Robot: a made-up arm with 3 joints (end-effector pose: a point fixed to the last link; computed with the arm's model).
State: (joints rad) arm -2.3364 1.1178 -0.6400
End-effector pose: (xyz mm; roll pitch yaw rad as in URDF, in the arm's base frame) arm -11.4 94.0 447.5 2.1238 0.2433 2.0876
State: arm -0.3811 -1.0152 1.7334
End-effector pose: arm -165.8 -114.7 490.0 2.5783 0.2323 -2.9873
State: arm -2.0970 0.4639 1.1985
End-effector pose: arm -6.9 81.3 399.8 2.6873 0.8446 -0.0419
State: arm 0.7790 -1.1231 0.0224
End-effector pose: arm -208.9 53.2 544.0 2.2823 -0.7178 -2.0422
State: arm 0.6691 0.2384 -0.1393
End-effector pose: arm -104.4 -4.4 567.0 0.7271 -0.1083 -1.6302
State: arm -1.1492 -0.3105 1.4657
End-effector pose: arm -47.2 -80.8 390.2 1.8666 0.4188 -1.9890
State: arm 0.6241 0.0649 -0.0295
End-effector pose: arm -116.5 -3.5 569.0 0.9413 -0.2296 -1.6038
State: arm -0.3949 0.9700 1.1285
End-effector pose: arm -33.3 -31.7 405.8 1.0389 0.0017 -1.0093
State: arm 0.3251 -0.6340 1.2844
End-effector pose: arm -152.3 -46.1 566.8 2.7668 -0.4490 -2.7677
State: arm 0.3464 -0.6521 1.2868
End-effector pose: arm -154.5 -42.9 568.6 2.8008 -0.4429 -2.7932
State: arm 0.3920 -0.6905 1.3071
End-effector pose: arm -159.1 -36.4 572.5 2.8855 -0.4215 -2.8584
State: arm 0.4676 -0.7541 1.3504
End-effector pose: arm -166.4 -25.0 578.3 3.0290 -0.3708 -2.9639
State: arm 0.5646 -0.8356 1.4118
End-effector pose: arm -175.3 -9.2 584.0 -3.0774 -0.2838 -3.0799
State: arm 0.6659 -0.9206 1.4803
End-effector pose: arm -184.2 8.4 587.9 -2.9037 -0.1722 3.1105
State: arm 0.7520 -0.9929 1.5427
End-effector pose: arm -191.3 24.0 589.4 -2.7624 -0.0641 3.0556
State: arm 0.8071 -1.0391 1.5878
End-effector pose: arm -195.7 34.2 589.5 -2.6721 0.0122 3.0314
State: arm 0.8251 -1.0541 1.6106
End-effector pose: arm -197.2 37.5 589.6 -2.6390 0.0441 3.0235
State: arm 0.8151 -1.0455 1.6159
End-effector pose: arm -196.6 35.7 590.0 -2.6490 0.0409 3.0224
